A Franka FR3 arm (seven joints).
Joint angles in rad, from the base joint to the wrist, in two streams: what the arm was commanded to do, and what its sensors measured. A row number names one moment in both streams.
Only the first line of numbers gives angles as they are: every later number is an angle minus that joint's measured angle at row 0.
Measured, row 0: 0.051 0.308 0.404 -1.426 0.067 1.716 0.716
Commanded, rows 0 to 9: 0.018 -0.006 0.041 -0.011 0.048 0.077 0.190; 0.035 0.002 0.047 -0.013 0.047 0.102 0.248; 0.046 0.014 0.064 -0.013 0.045 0.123 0.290; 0.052 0.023 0.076 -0.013 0.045 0.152 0.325; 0.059 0.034 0.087 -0.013 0.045 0.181 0.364; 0.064 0.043 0.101 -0.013 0.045 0.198 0.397; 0.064 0.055 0.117 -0.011 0.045 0.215 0.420; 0.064 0.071 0.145 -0.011 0.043 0.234 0.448; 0.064 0.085 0.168 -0.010 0.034 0.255 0.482; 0.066 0.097 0.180 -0.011 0.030 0.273 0.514
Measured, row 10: 0.076 0.058 0.126 -0.013 0.025 0.212 0.422
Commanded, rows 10 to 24: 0.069 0.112 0.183 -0.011 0.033 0.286 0.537; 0.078 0.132 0.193 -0.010 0.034 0.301 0.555; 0.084 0.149 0.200 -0.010 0.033 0.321 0.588; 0.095 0.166 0.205 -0.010 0.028 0.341 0.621; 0.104 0.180 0.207 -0.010 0.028 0.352 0.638; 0.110 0.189 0.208 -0.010 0.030 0.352 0.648; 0.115 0.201 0.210 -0.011 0.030 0.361 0.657; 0.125 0.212 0.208 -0.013 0.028 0.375 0.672; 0.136 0.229 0.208 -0.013 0.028 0.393 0.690; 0.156 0.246 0.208 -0.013 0.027 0.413 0.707; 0.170 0.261 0.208 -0.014 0.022 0.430 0.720; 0.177 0.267 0.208 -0.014 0.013 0.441 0.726; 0.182 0.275 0.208 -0.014 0.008 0.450 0.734; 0.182 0.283 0.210 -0.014 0.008 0.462 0.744; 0.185 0.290 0.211 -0.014 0.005 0.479 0.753
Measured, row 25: 0.185 0.267 0.199 -0.016 0.023 0.429 0.709
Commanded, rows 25 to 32: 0.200 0.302 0.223 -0.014 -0.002 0.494 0.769; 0.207 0.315 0.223 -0.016 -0.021 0.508 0.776; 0.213 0.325 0.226 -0.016 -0.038 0.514 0.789; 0.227 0.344 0.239 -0.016 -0.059 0.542 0.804; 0.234 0.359 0.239 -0.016 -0.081 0.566 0.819; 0.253 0.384 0.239 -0.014 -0.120 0.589 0.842; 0.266 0.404 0.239 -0.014 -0.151 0.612 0.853; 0.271 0.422 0.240 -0.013 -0.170 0.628 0.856
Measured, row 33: 0.261 0.375 0.226 -0.018 -0.110 0.572 0.820
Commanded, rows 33 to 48: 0.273 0.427 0.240 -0.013 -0.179 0.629 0.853; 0.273 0.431 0.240 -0.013 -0.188 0.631 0.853; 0.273 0.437 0.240 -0.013 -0.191 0.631 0.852; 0.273 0.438 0.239 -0.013 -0.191 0.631 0.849; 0.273 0.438 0.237 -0.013 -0.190 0.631 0.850; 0.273 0.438 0.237 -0.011 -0.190 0.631 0.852; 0.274 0.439 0.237 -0.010 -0.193 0.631 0.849; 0.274 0.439 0.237 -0.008 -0.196 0.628 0.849; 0.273 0.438 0.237 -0.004 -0.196 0.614 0.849; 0.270 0.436 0.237 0.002 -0.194 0.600 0.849; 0.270 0.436 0.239 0.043 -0.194 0.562 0.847; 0.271 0.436 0.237 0.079 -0.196 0.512 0.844; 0.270 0.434 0.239 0.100 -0.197 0.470 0.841; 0.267 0.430 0.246 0.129 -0.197 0.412 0.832; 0.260 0.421 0.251 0.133 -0.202 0.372 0.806; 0.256 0.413 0.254 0.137 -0.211 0.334 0.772
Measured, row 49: 0.277 0.424 0.228 0.101 -0.172 0.442 0.825
